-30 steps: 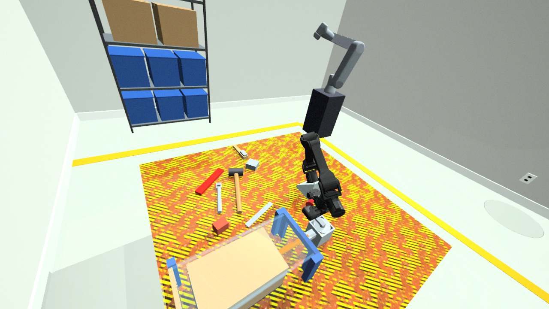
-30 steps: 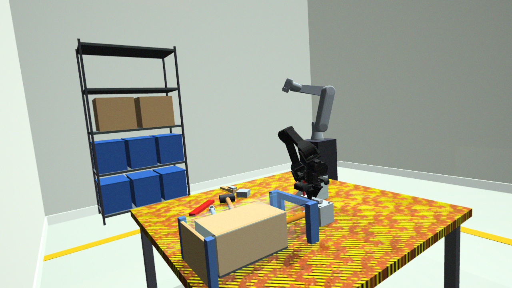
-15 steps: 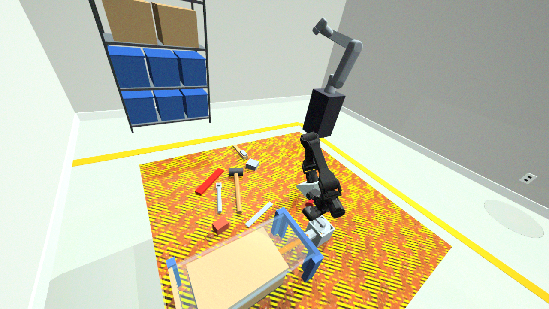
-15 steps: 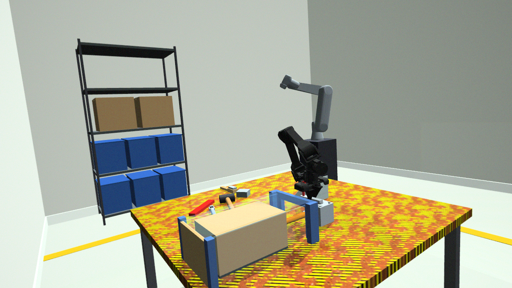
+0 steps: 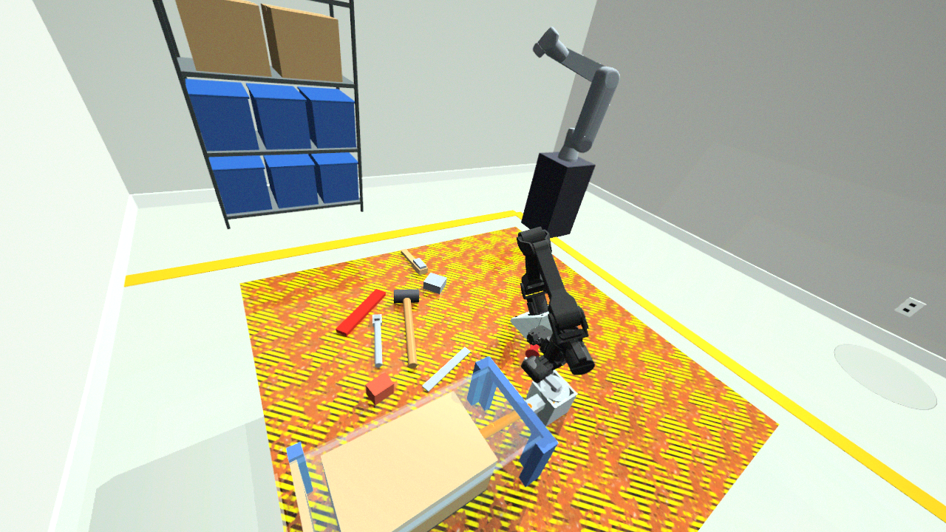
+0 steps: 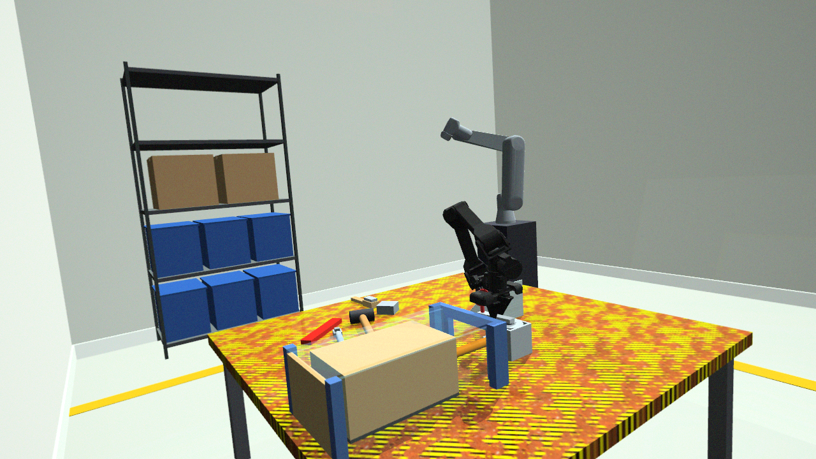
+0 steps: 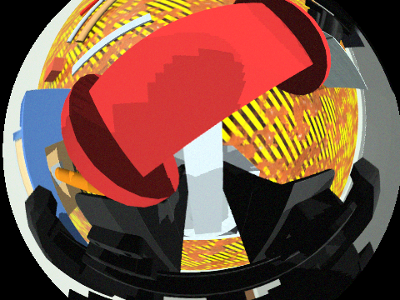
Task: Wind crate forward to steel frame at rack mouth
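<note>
My gripper tip is now 1 cm to the left of the winch handle and 2 cm below it. From my gripper tip the other things lie so: red grip: 5 cm to the right, 5 cm above; blue steel frame: 16 cm ahead, 5 cm to the left, 2 cm above; grey winch: 2 cm behind, 4 cm to the left, 6 cm below.
</note>
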